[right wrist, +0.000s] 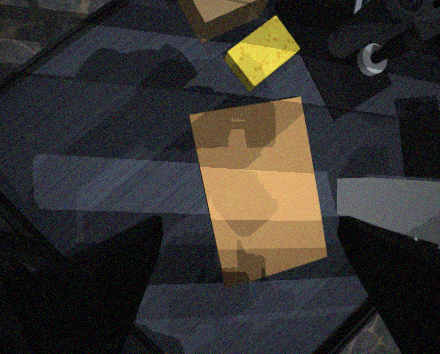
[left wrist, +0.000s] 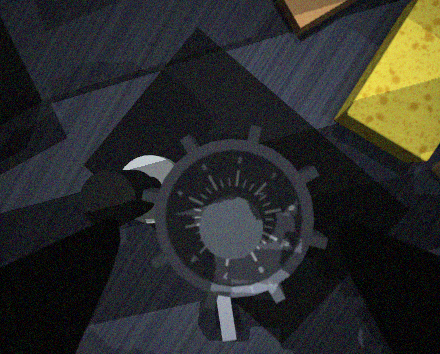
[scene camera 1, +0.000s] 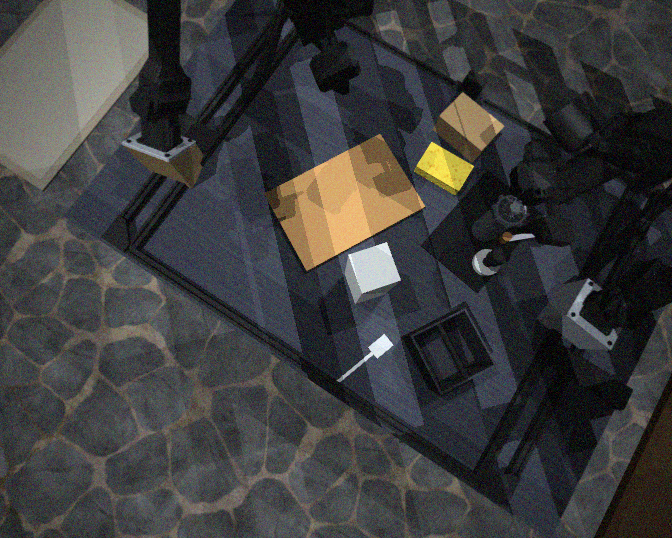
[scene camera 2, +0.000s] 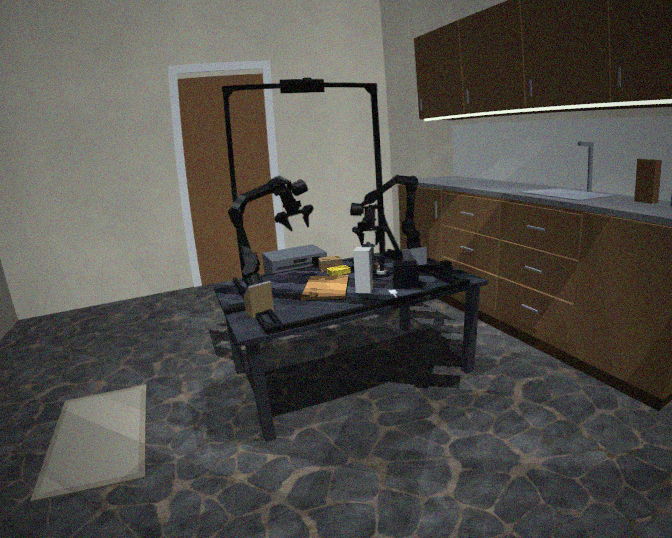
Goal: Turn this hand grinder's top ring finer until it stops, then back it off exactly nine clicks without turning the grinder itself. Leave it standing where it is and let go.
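Places are measured from the left arm's base along level axes (x ahead, y left, z up), in millimetres.
Where they show: left gripper, between the fingertips: (left wrist: 230,230) (scene camera 1: 513,211) (scene camera 2: 369,245); right gripper, between the fingertips: (right wrist: 250,225) (scene camera 2: 300,229); left arm's base, origin of its link: (scene camera 1: 599,312) (scene camera 2: 414,248); right arm's base, origin of its link: (scene camera 1: 160,141) (scene camera 2: 256,288).
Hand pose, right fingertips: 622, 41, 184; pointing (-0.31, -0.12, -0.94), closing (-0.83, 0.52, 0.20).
Note:
Each offset is from my right fingertips to the top centre of the thing, as dx, dy, dz. "pt": to the spot under its first point.
The hand grinder {-368, -76, -142} (scene camera 1: 508,215) stands upright on a black mat (scene camera 1: 452,247) (left wrist: 208,98) at the right of the table. In the left wrist view its toothed top ring {pt -384, -56, -142} (left wrist: 164,218) with a numbered dial fills the middle, seen from straight above. A pale bar {-438, -115, -253} (left wrist: 226,317) sticks out at the bottom. My left gripper (scene camera 2: 362,231) (scene camera 1: 539,184) is open and empty, and hangs above the grinder without touching it. My right gripper (scene camera 2: 293,218) (scene camera 1: 334,66) is open and empty, high over the back of the table.
A tan board {-88, +75, -275} (scene camera 1: 345,200) (right wrist: 257,189) lies mid-table. A yellow sponge {-211, -127, -260} (scene camera 1: 444,167) (left wrist: 376,105) and a cardboard box {-193, -233, -230} (scene camera 1: 468,125) lie behind the mat. A white block {-243, +188, -90} (scene camera 1: 372,271), a black tray {-453, +194, -190} (scene camera 1: 448,349) and a white scraper {-344, +316, -287} (scene camera 1: 371,354) lie in front.

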